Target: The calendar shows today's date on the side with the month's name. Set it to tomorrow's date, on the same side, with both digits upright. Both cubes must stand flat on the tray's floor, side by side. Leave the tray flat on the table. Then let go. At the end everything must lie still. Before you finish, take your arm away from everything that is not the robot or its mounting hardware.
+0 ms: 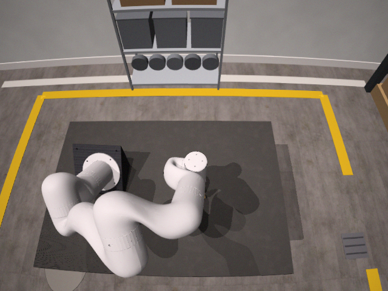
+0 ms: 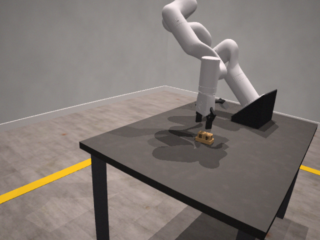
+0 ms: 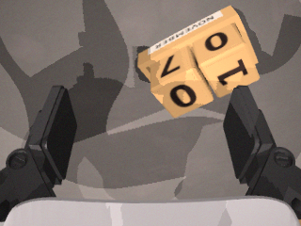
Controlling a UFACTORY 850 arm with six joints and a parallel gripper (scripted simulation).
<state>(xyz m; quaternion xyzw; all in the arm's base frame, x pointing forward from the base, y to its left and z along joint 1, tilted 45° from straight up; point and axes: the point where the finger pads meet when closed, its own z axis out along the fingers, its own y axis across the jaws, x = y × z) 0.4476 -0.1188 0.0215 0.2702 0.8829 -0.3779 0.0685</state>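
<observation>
Now: hand 2 cm short of the calendar cube, 1 cm to the right of it and 5 cm above it. Round my hand: wooden tray (2 cm ahead, 3 cm to the left, 7 cm below).
</observation>
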